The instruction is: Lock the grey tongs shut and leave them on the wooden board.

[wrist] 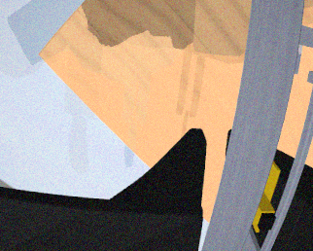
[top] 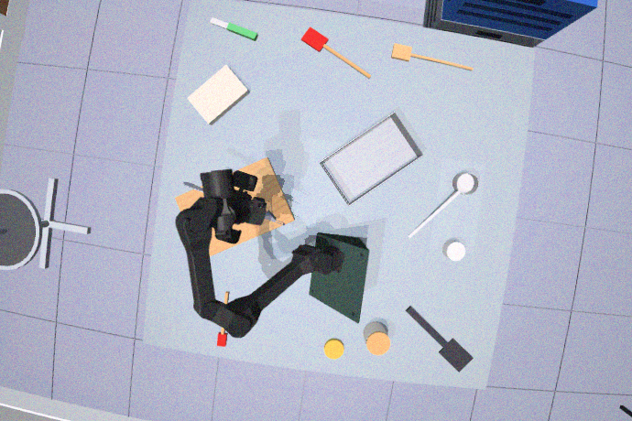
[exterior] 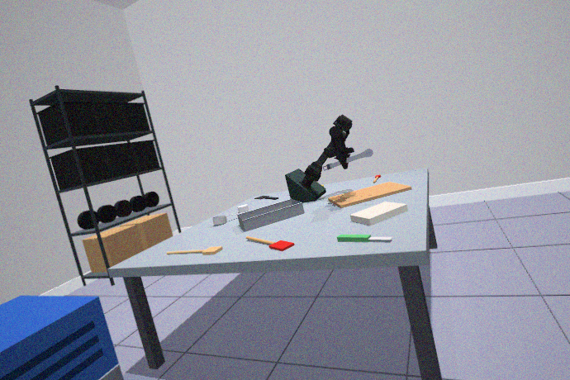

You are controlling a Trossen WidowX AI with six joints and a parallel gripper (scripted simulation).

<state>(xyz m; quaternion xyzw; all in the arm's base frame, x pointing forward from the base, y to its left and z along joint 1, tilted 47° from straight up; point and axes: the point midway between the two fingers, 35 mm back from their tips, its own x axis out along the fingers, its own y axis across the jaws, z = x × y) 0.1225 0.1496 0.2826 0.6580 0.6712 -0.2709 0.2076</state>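
Now: the yellow piece 10 mm behind my gripper tip, 10 mm to the right of it and 40 mm above it. Also, from my gripper tip: roasting tin: 230 mm ahead, 350 mm to the right, 130 mm below; then white block: 320 mm ahead, 220 mm to the left, 140 mm below; then wooden board: 50 mm behind, 60 mm to the left, 150 mm below.
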